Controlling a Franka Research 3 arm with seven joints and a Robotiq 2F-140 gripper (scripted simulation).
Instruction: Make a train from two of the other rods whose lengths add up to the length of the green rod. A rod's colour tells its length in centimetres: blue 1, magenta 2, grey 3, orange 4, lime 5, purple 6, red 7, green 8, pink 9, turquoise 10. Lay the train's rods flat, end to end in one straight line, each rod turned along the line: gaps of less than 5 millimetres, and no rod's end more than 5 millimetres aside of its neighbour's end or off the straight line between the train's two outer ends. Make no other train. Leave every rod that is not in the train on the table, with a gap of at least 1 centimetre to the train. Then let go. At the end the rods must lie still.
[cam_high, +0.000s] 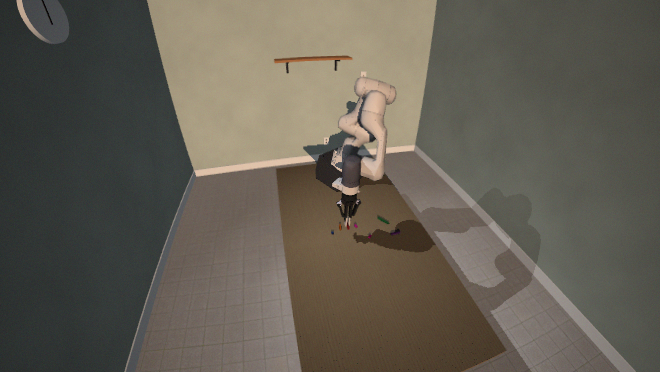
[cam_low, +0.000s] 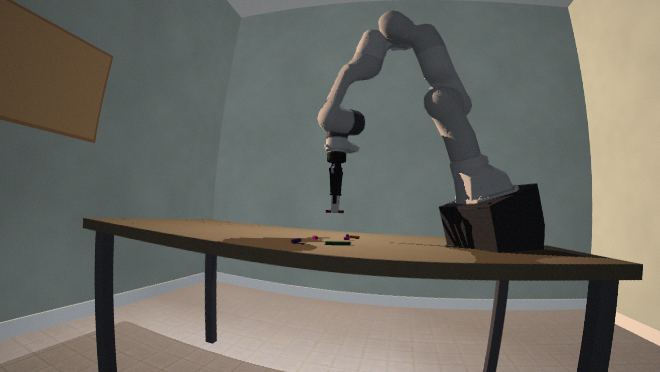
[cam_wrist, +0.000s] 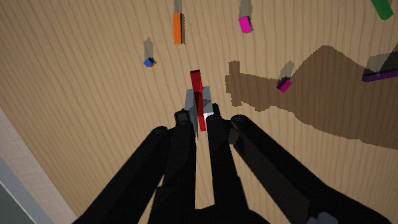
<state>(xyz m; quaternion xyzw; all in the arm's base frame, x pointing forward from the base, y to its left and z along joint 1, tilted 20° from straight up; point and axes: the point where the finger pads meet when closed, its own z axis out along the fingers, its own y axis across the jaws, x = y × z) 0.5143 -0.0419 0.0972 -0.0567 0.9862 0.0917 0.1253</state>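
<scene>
Right now my hand is 3 cm past the blue rod, 8 cm to the left of it and 12 cm above it. Also, from my hand: orange rod: 7 cm behind, 3 cm to the right, 12 cm below; red rod: 3 cm below; green rod: 12 cm behind, 24 cm to the left, 12 cm below.
</scene>
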